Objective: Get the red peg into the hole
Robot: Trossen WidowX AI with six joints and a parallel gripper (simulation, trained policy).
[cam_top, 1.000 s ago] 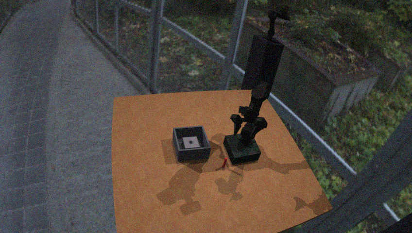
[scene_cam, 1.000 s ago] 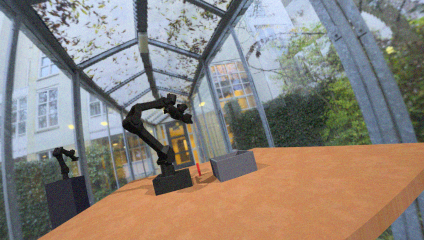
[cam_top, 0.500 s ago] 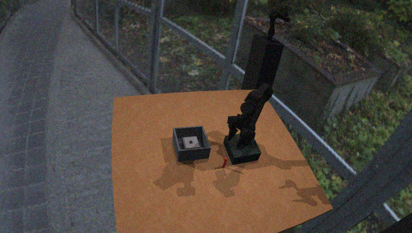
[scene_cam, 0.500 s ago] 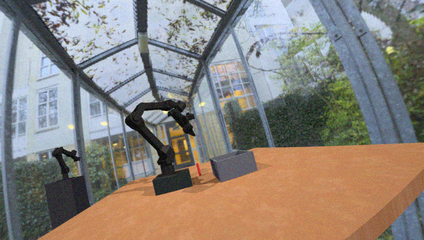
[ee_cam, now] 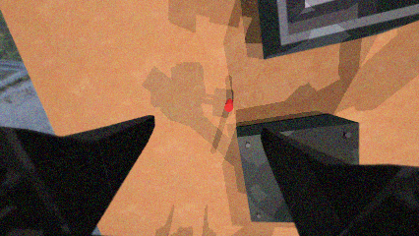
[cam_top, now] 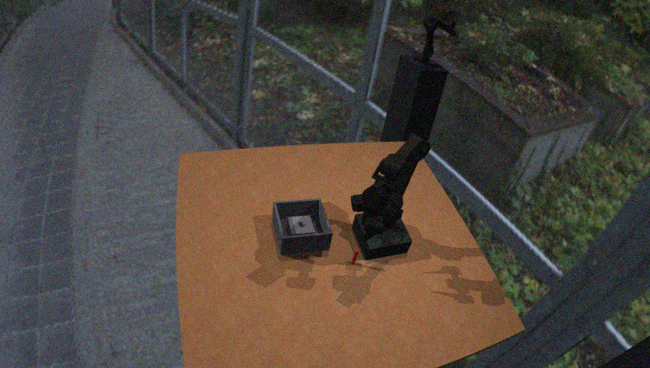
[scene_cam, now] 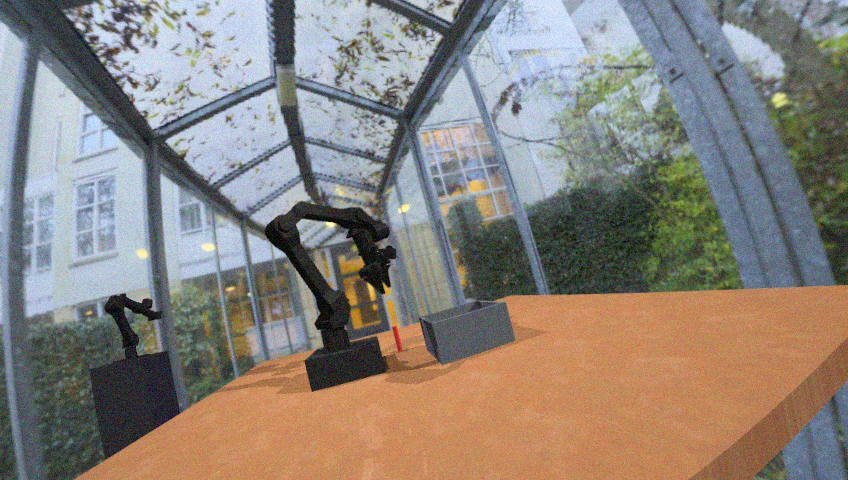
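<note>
My gripper tip is 1 cm past the red peg, 1 cm to the left of it and 16 cm above it. From my gripper tip the other things lie so: grey box 13 cm ahead, 21 cm to the right, 17 cm below; pale plate 13 cm ahead, 21 cm to the right, 15 cm below.
</note>
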